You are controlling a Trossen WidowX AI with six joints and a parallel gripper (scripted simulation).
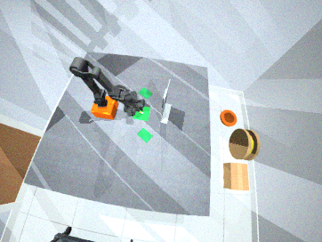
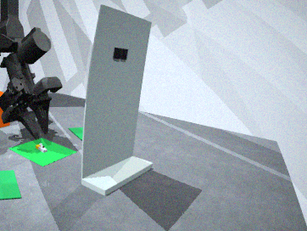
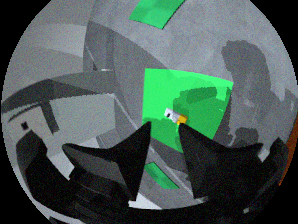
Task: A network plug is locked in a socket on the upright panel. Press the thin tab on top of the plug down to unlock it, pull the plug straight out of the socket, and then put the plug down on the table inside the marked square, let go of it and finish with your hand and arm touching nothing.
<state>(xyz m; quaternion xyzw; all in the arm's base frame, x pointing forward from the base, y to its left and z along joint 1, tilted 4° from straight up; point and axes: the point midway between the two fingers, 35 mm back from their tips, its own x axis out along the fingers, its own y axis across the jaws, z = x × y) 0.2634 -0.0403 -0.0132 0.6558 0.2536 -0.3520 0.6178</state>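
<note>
The yellow plug lies 3 cm below my gripper tip. Round my gripper tip: green marked square 3 cm below; upright grey panel 18 cm ahead, 2 cm to the right, 10 cm above.
</note>
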